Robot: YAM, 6 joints.
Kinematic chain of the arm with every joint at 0, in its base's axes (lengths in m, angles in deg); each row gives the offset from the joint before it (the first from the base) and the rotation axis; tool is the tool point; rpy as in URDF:
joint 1: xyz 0 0 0.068 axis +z
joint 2: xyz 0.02 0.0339 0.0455 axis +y
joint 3: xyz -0.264 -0.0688 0 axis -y
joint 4: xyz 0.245 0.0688 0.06 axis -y
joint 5: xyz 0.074 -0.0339 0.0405 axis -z
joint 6: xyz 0.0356 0 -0.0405 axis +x
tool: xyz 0 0 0 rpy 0 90 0
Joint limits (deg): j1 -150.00..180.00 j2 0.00..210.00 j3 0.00..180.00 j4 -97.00..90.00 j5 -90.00..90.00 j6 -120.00..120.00
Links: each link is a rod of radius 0.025 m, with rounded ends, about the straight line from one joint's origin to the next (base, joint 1, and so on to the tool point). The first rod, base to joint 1, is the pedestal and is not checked.
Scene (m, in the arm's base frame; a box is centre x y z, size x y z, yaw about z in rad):
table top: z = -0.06
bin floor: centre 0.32 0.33 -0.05 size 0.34 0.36 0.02 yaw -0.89
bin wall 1: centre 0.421 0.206 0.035 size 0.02 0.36 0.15 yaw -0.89
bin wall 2: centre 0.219 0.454 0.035 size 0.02 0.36 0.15 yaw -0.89
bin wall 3: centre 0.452 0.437 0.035 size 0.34 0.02 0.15 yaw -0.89
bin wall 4: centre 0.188 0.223 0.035 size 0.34 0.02 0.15 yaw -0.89
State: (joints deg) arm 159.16 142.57 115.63 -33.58 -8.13 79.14
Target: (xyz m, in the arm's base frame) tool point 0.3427 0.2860 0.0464
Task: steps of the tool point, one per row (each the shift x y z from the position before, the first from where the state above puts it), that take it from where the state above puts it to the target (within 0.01 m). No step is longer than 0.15 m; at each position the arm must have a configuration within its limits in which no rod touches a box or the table.
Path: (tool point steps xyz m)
1: 0.0713 0.1170 0.0129
2: 0.0979 0.0926 0.0124
3: 0.1167 0.0624 0.0121
4: 0.1266 0.0289 0.0117
5: 0.1271 -0.0054 0.0113
6: 0.1186 -0.0380 0.0109
7: 0.1019 -0.0663 0.0104
8: 0.0788 -0.0887 0.0100
9: 0.0062 0.0052 -0.0836
10: -0.0062 -0.0052 -0.0830

